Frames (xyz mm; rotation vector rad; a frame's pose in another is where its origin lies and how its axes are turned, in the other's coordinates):
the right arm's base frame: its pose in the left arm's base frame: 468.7 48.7 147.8 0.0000 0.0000 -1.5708
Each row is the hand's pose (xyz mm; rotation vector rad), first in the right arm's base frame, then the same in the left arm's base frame.
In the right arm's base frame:
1: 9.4 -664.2 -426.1 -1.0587 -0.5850 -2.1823
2: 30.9 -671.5 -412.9 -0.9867 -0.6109 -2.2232
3: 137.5 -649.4 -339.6 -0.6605 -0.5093 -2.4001
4: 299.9 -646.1 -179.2 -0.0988 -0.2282 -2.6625
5: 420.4 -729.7 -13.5 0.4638 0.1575 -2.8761
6: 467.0 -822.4 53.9 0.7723 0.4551 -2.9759
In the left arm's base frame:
1: -195.5 39.3 -278.3 1.1377 -0.3279 2.0890
2: -202.8 17.8 -265.1 1.0954 -0.2577 2.0882
3: -180.7 -88.8 -191.8 0.7763 -0.1003 2.1150
4: -177.4 -251.2 -31.4 0.2016 0.0798 2.0338
5: -261.0 -371.7 134.3 -0.3450 0.1701 1.7792
6: -353.7 -418.3 201.7 -0.6305 0.1629 1.5556

